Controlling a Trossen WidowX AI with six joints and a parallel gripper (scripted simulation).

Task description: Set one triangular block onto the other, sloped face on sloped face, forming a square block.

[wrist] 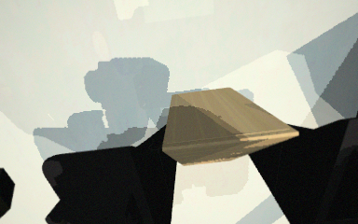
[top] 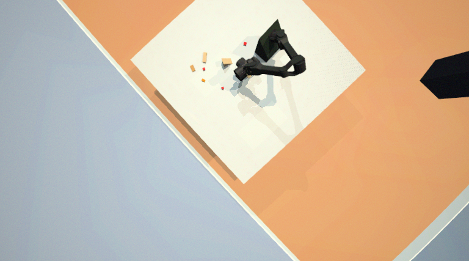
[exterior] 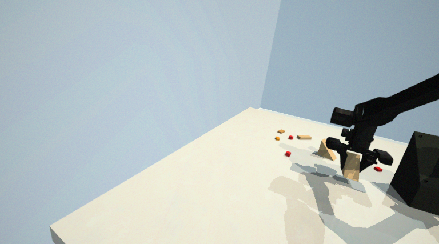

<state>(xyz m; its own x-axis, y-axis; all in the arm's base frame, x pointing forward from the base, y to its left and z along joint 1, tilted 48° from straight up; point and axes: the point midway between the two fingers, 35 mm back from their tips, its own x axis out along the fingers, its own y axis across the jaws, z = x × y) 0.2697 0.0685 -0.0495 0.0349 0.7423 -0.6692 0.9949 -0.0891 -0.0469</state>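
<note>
The triangular block lies 10 mm to the right of my gripper tip and 10 mm above it. From my gripper tip the other things lie so: orange cube 250 mm ahead, 210 mm to the right, 30 mm below; red cube 160 mm behind, 150 mm to the right, 30 mm below.
</note>
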